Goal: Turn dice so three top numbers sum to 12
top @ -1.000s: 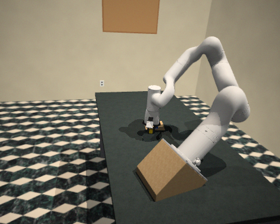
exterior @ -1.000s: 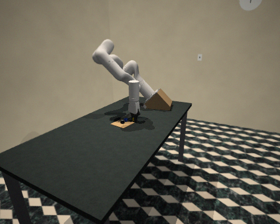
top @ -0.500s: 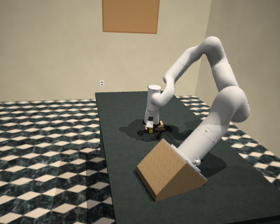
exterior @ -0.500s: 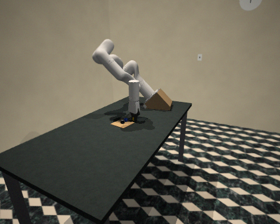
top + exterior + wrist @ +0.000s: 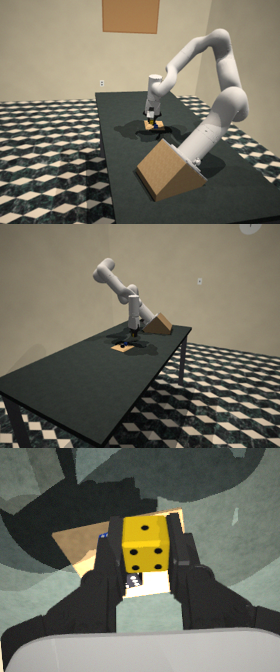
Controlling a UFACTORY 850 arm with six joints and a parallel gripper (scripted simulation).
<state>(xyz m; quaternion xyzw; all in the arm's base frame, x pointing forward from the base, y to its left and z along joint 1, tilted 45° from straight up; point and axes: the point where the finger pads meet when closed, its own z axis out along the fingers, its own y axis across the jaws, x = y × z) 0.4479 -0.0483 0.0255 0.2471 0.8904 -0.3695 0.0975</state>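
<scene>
Now: hand 9 cm short of the black die, 8 cm to the left of it and 8 cm above it. The rest, counted from my hand: tan mat 9 cm below, 9 cm ahead, 8 cm to the right; blue die 8 cm below, 6 cm to the right, 4 cm ahead; yellow die 1 cm below.
</scene>
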